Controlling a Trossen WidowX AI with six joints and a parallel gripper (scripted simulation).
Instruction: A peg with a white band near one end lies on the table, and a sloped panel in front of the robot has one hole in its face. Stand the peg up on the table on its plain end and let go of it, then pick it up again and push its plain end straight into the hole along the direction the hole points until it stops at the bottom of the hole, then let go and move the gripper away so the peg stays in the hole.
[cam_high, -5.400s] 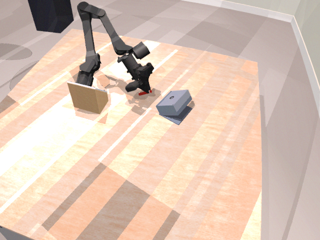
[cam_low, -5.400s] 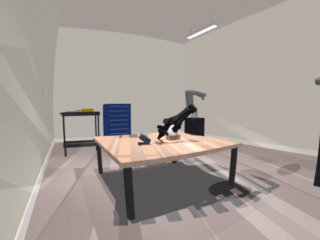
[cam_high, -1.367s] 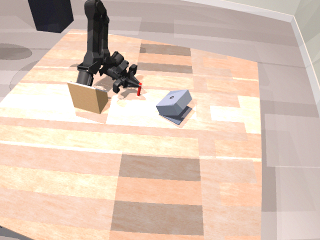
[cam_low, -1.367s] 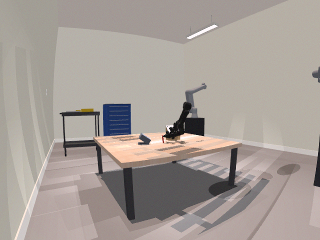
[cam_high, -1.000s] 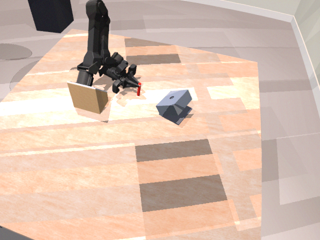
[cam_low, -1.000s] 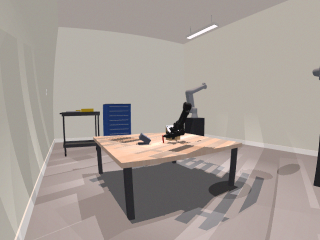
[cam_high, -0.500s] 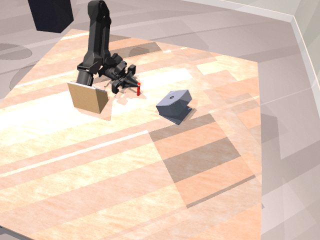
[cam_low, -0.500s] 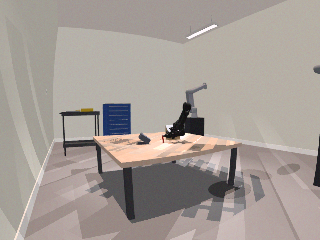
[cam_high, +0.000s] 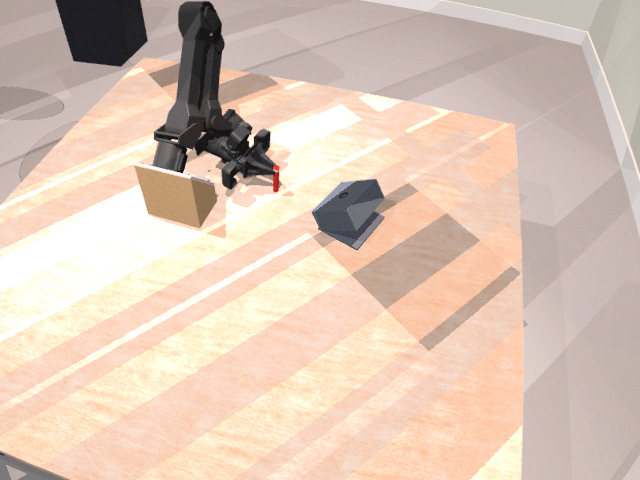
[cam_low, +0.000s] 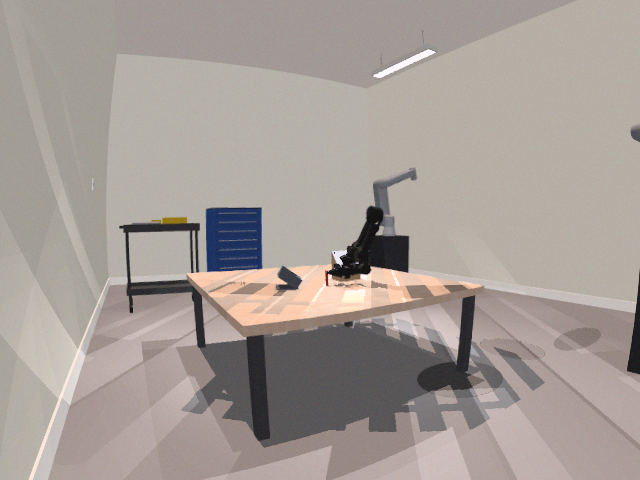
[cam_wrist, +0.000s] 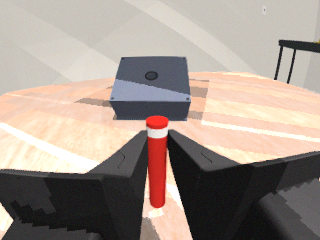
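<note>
The red peg is 10 mm below my gripper tip. The rest, counted from my gripper tip: grey sloped panel 190 mm ahead, 50 mm to the right, 20 mm below.
</note>
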